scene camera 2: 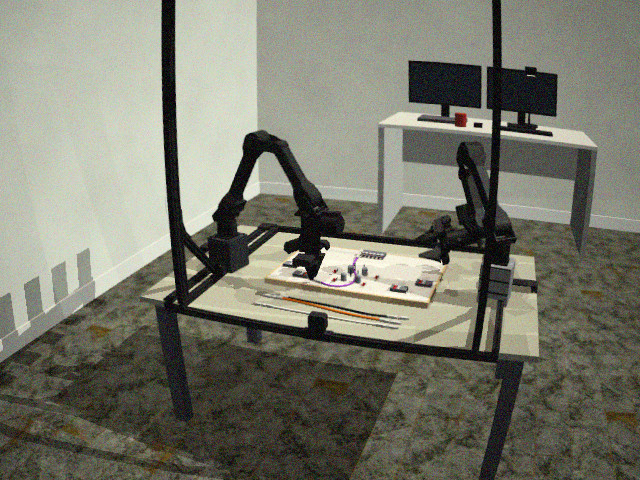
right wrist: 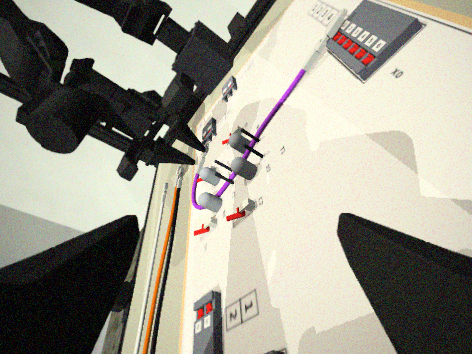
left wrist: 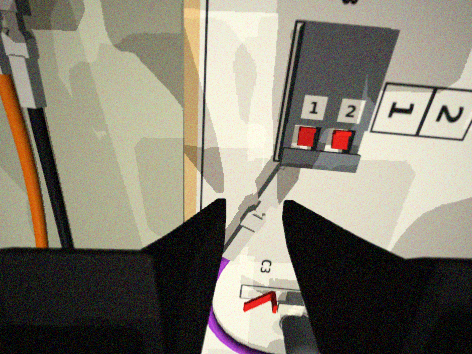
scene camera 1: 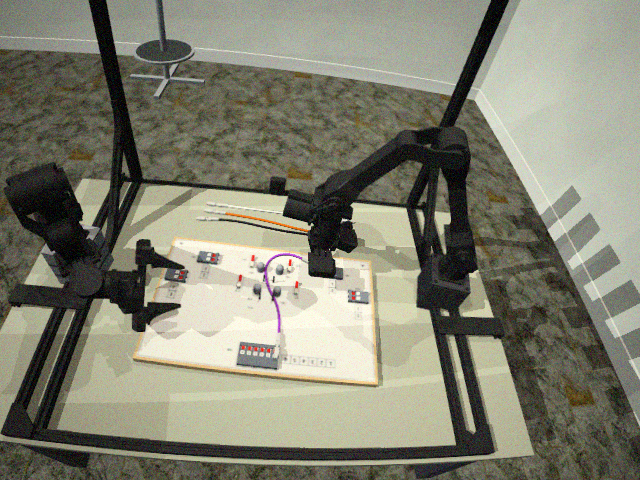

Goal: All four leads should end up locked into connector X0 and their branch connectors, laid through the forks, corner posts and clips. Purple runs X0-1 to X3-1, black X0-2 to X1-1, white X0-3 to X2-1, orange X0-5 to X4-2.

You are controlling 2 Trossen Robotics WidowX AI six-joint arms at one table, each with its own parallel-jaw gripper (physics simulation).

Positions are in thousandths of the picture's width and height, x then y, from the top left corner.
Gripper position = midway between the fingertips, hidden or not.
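The left gripper shows in scene camera 2 (490, 580); the right gripper is seen in scene camera 2 (651, 518). For the left gripper, scene camera 1 (491, 547); for the right gripper, scene camera 1 (285, 597). The left gripper appears in the right wrist view (423, 442), and the right gripper in the right wrist view (507, 634). The left gripper is visible in the left wrist view (539, 589); the right gripper is out of frame in the left wrist view.
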